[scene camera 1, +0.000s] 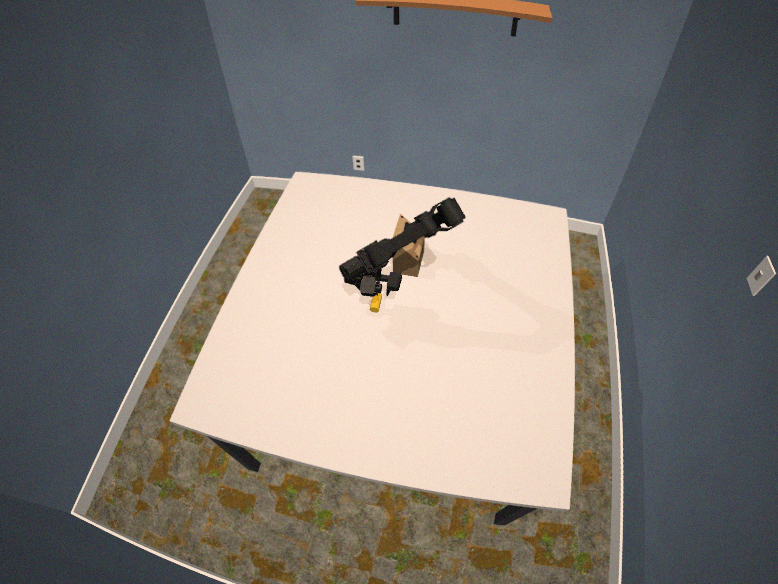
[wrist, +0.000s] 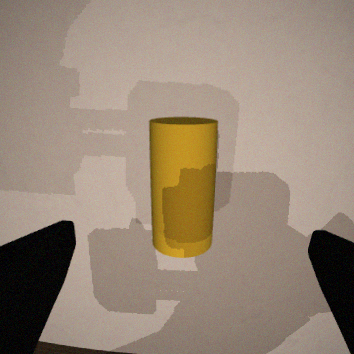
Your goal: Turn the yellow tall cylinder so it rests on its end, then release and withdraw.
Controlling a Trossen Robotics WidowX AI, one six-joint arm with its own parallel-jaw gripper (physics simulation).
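The yellow tall cylinder (scene camera 1: 375,303) (wrist: 183,185) lies on its side on the white table (scene camera 1: 402,389). In the wrist view its long axis runs up and down the picture, with its darker end face at the top. My gripper (scene camera 1: 379,292) (wrist: 195,238) is wide open and empty, above the table at the cylinder. In the wrist view the cylinder shows centrally between the two black fingers, with free space on both sides. The gripper's shadow falls across part of it. In the scene view the gripper hides part of the cylinder's far end.
A brown wooden block (scene camera 1: 408,262) stands under the black arm (scene camera 1: 408,235), behind and right of the cylinder. A dark brown edge (wrist: 75,348) shows at the bottom left of the wrist view. An orange shelf (scene camera 1: 458,6) hangs on the back wall.
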